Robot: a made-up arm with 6 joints. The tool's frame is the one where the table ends. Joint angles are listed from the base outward.
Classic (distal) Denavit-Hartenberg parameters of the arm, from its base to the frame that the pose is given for. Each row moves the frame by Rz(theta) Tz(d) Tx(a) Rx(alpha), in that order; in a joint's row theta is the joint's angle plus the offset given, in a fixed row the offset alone. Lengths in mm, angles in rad.
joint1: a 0  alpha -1.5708  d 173  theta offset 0
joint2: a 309.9  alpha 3.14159  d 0  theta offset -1.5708
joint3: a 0  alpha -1.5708  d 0  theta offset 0
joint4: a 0  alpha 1.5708  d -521.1  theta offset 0
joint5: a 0  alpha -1.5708  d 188  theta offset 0
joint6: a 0  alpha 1.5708  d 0  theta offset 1.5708
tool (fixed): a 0  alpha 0  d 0  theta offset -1.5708
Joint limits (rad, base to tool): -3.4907..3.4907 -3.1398..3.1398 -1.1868..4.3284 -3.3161..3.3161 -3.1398..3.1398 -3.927..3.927
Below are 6 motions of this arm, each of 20 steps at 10 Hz.
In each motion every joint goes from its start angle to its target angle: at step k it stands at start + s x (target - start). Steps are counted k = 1, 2, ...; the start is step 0. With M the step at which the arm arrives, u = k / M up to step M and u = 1 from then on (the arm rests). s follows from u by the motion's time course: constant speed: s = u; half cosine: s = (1 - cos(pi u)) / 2; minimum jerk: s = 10 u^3 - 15 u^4 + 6 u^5.
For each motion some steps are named. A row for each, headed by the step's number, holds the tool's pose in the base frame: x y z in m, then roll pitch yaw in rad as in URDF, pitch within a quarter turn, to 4 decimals.
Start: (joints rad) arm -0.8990 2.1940 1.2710 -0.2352 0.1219 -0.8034
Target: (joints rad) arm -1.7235 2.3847 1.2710 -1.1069 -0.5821 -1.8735
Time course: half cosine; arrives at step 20
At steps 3, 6, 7, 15, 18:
3: 0.1575 -0.5252 -0.4605 1.1168 0.8529 -0.9793
6: 0.0801 -0.5036 -0.4885 1.4528 0.9835 -1.0521
7: 0.0492 -0.4902 -0.5001 1.6219 1.0368 -1.0612
15: -0.1151 -0.3204 -0.5800 -2.5667 1.1312 -0.4853
18: -0.1262 -0.2829 -0.5919 -2.2085 1.0500 -0.4447

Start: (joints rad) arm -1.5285 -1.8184 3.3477 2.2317 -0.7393 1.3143
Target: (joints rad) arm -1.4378 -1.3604 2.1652 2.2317 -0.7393 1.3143
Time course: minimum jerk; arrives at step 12
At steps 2, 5, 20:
2: 0.1169 -0.0308 -0.3218 2.1920 0.5499 -2.1989
5: 0.0988 0.2289 -0.3892 1.6817 0.8970 -2.5178
20: 0.0175 0.7395 -0.0951 0.0307 0.7212 2.4908

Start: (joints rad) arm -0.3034 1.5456 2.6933 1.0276 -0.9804 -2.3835
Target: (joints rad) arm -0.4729 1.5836 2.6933 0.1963 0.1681 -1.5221
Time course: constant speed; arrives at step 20
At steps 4, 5, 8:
4: 0.3349 -0.2472 0.7115 1.8420 -0.4994 -0.9678
5: 0.3362 -0.2575 0.7086 1.8024 -0.5416 -0.9224
8: 0.3409 -0.2876 0.6990 1.6840 -0.6727 -0.7910

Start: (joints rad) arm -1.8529 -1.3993 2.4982 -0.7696 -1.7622 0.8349
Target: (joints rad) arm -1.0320 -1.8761 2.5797 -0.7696 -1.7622 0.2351
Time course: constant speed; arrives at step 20
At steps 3, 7, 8, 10, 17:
3: -0.0140 0.7656 -0.0966 3.0249 -0.6591 0.3684
7: -0.1388 0.7183 -0.1739 3.0280 -0.5995 0.6015
8: -0.1677 0.7020 -0.1926 3.0303 -0.5837 0.6579
10: -0.2219 0.6648 -0.2290 3.0366 -0.5510 0.7689
17: -0.3653 0.4932 -0.3463 3.0746 -0.4276 1.1373

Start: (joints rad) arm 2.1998 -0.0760 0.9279 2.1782 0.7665 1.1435
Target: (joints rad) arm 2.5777 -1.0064 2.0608 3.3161 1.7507 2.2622
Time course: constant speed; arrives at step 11
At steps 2, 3, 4, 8, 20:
2: -0.0389 -0.1665 1.0098 1.9427 -0.4806 2.9469
3: 0.0309 -0.2578 0.9878 1.6959 -0.5326 2.9544
4: 0.1039 -0.3391 0.9511 1.4756 -0.6001 2.9449
8: 0.3922 -0.5459 0.6887 0.9790 -1.0082 2.7303
20: 0.5595 -0.5729 0.4100 1.4872 -1.2628 1.9791

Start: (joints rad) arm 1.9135 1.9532 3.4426 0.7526 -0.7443 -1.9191
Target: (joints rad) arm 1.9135 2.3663 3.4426 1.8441 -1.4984 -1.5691
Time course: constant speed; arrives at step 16
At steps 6, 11, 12, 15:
6: -0.0037 0.2328 0.5614 1.5485 -0.4371 0.8649
11: -0.0736 0.2441 0.5352 1.3003 -0.2631 0.5182
12: -0.0886 0.2481 0.5286 1.2531 -0.2410 0.4438
15: -0.1348 0.2638 0.5054 1.1229 -0.1990 0.2133

